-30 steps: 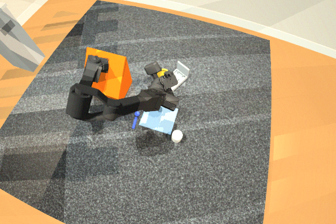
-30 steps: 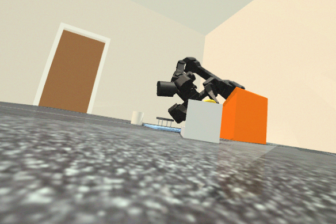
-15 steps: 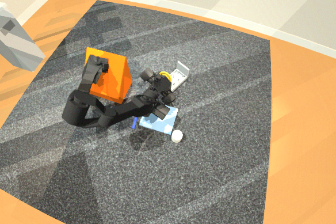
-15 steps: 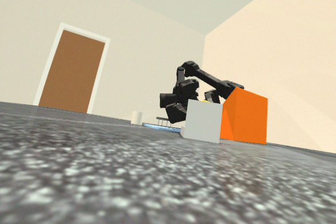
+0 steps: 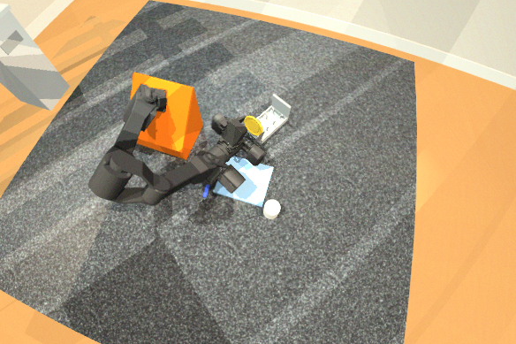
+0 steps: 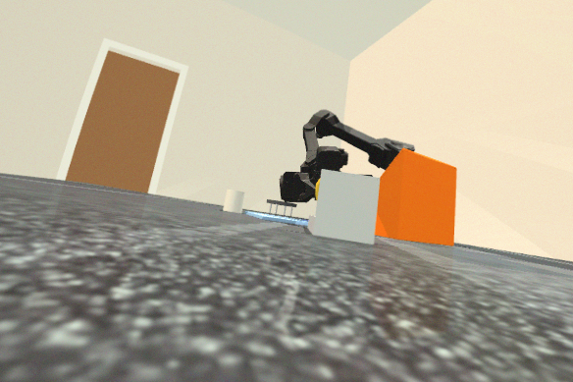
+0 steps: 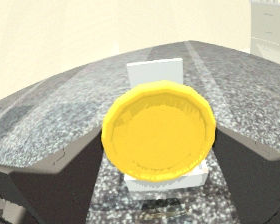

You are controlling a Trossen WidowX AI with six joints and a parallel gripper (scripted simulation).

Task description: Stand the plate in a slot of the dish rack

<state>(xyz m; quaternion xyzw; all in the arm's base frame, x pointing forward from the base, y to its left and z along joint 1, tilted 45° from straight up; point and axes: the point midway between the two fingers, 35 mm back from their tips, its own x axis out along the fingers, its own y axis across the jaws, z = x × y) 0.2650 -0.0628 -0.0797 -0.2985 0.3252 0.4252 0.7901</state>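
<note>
My gripper tip is now 30 mm short of the dish rack, 50 mm to the right of it and 40 mm above it. Also, from my gripper tip: yellow plate: 10 mm to the right; blue spoon: 100 mm behind, 190 mm to the right, 60 mm below; light blue mat: 10 mm ahead, 160 mm to the right, 60 mm below.
</note>
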